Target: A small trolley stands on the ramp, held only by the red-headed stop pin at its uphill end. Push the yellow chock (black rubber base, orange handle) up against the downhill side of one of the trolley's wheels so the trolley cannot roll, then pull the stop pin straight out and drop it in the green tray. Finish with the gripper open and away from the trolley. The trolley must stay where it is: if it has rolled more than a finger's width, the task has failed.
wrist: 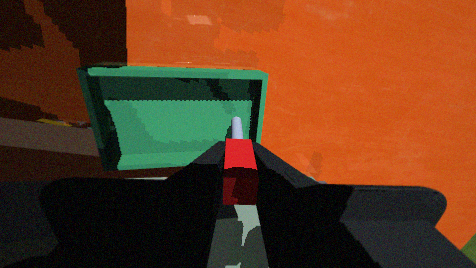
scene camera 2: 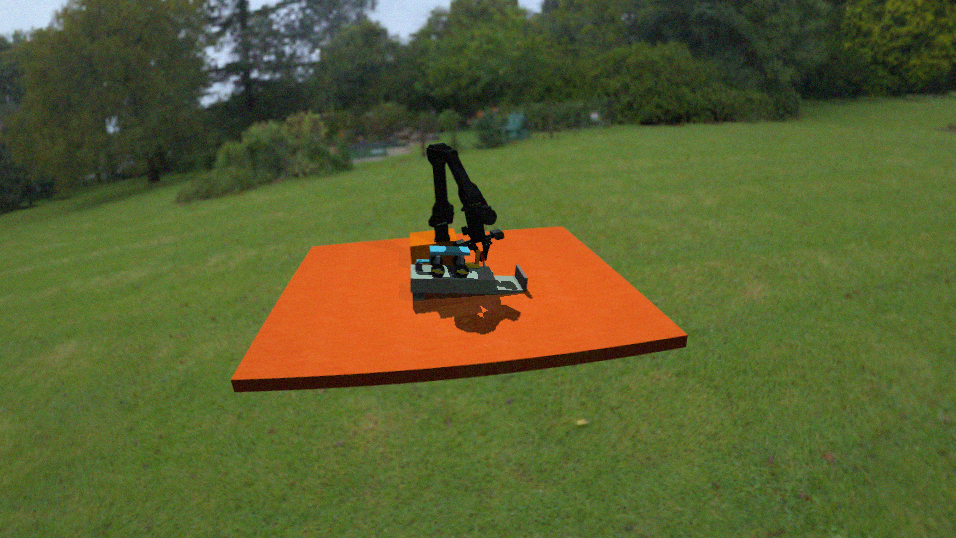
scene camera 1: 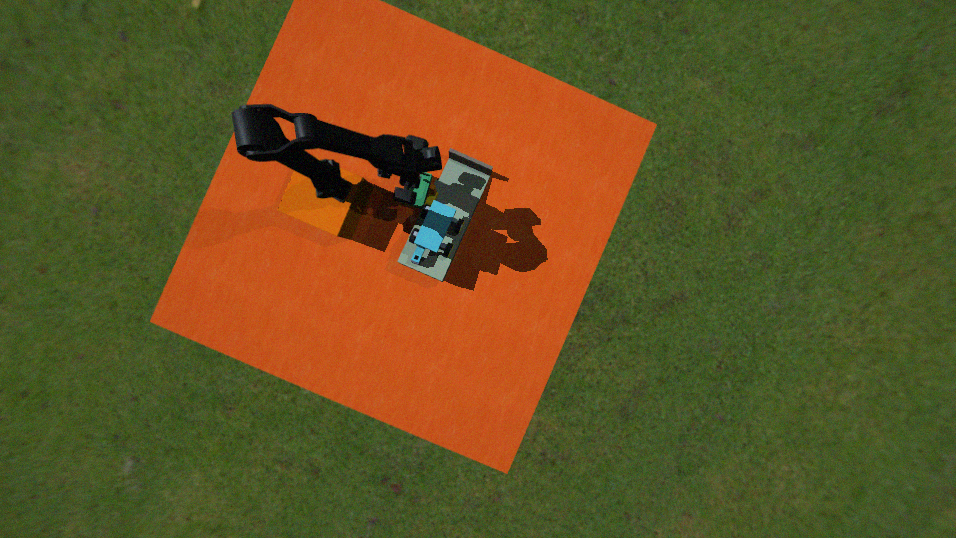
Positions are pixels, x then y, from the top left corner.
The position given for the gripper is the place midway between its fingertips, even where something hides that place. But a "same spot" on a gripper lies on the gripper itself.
The gripper shows in the wrist view, in scene camera 2 and in scene camera 1 [417, 175]. One and the same spot on the gripper: [wrist: 297, 214] is [scene camera 2: 482, 244].
